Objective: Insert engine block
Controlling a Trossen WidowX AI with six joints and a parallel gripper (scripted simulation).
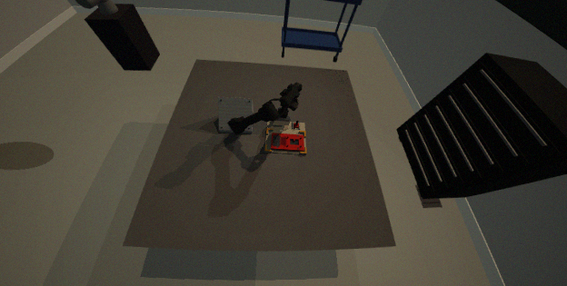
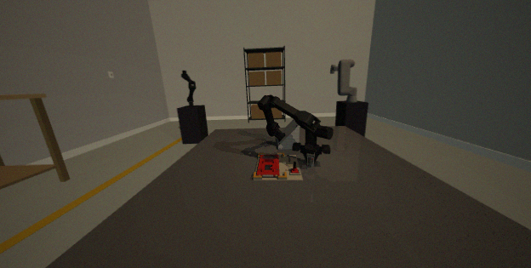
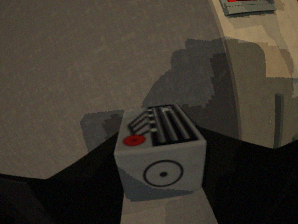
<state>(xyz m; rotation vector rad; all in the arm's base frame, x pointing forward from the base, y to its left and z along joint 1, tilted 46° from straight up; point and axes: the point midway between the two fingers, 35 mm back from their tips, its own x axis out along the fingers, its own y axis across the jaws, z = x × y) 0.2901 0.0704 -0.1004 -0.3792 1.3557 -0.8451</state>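
Right now my gripper tip is 1 cm below the engine block.
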